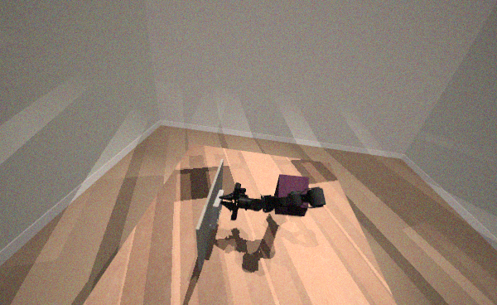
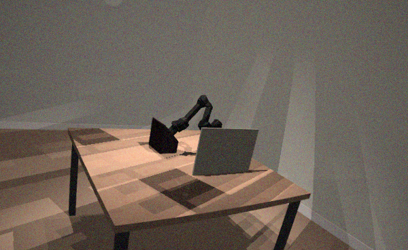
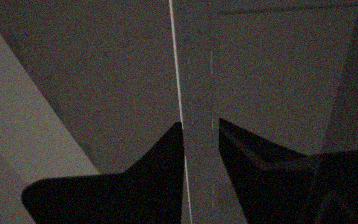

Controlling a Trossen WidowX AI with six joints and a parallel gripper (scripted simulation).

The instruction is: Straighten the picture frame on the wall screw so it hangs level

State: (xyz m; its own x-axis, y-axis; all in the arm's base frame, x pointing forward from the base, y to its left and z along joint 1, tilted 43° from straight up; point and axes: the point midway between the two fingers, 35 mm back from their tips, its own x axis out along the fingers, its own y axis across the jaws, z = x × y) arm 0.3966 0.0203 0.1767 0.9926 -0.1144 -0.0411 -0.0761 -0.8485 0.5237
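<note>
Right now the picture frame is 5 cm below my gripper tip, 1 cm to the left of it and 1 cm ahead of it. Also, from my gripper tip: grey wall panel (6 cm below, 2 cm ahead, 1 cm to the left).
</note>
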